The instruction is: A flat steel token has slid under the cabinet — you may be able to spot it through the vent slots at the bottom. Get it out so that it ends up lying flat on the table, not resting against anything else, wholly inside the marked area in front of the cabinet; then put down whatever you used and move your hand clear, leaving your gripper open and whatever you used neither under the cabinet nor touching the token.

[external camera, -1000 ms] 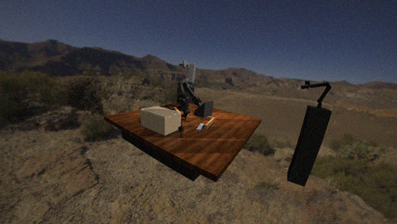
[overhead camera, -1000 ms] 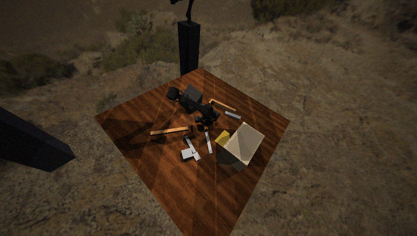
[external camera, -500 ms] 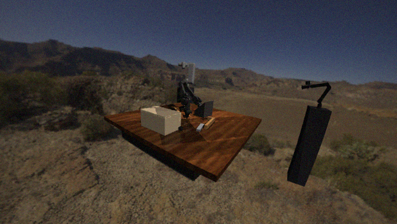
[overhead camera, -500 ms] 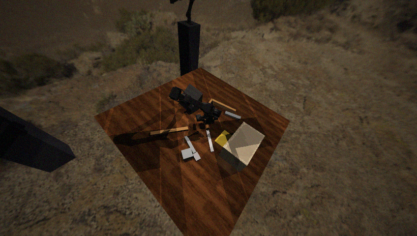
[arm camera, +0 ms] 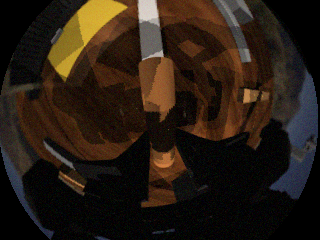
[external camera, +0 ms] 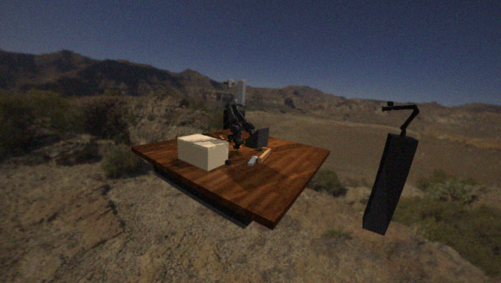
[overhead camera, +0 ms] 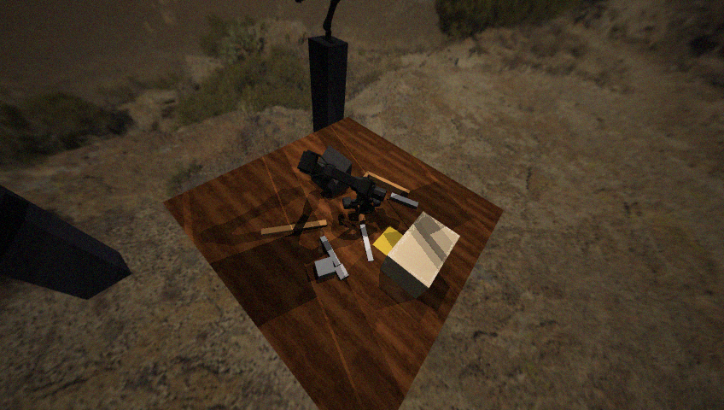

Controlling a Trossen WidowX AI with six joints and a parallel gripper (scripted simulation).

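The grey bar is 240 mm to the left of my gripper tip and 130 mm ahead of it. From my gripper tip the other things lie so: steel token: 270 mm ahead, 10 mm to the left, 10 mm below; then wooden stick: 290 mm to the right, 160 mm behind; then grey scraper: 280 mm to the right, 100 mm ahead.
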